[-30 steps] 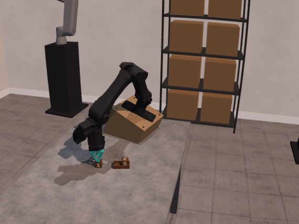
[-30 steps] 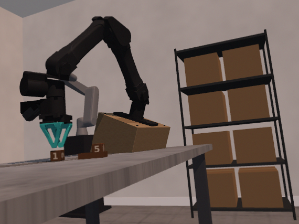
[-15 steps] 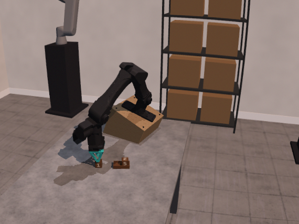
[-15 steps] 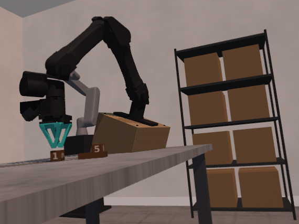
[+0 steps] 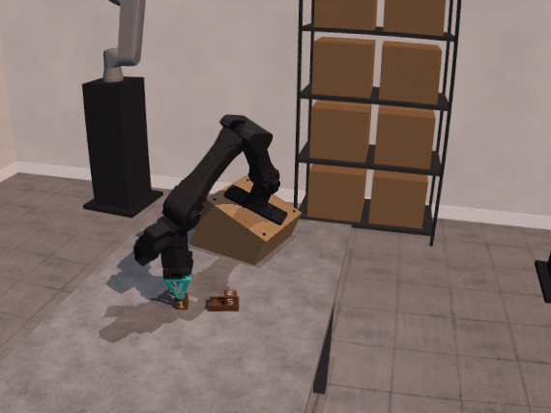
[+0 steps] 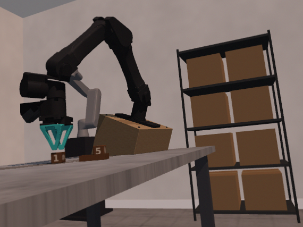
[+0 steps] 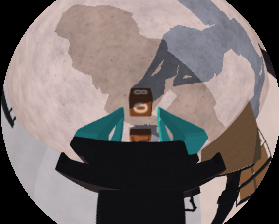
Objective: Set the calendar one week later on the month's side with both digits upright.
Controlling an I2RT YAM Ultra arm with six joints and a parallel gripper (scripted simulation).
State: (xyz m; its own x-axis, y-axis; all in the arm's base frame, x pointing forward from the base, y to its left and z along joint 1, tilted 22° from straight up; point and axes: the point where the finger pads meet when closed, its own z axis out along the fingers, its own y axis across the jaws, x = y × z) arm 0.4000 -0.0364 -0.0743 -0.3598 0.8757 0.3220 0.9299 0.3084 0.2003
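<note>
The brown cube is 3 cm below my hand. The rest, counted from my hand: brown calendar tray: 4 cm behind, 10 cm to the left, 4 cm below.
</note>
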